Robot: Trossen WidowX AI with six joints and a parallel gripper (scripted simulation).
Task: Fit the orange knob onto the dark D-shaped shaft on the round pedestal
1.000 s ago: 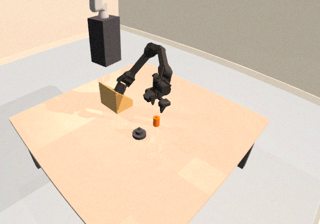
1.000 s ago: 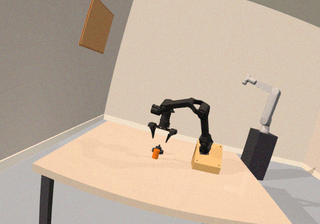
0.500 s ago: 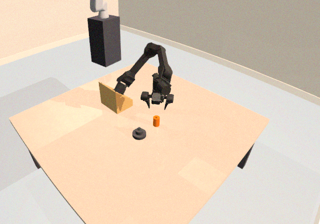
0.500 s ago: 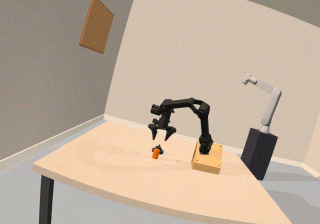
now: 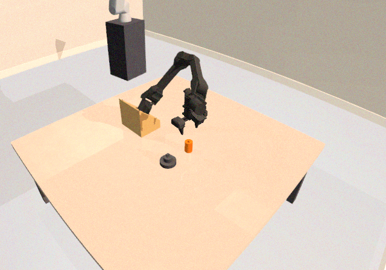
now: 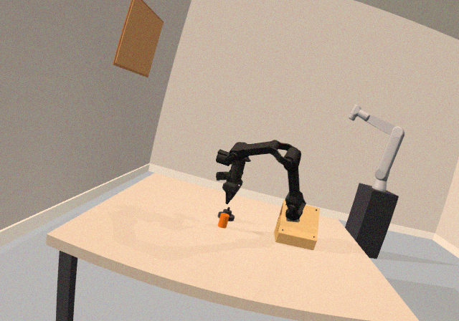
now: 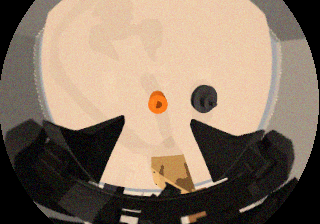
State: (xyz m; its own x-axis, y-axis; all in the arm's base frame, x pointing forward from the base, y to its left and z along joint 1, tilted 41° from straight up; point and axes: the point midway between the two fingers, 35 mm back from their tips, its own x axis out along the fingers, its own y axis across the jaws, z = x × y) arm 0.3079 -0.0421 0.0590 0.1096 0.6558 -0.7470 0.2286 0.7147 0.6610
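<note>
My gripper tip is 9 cm above the orange knob. From my gripper tip the other things lie so: dark round pedestal: 2 cm behind, 14 cm to the right, 9 cm below.
</note>
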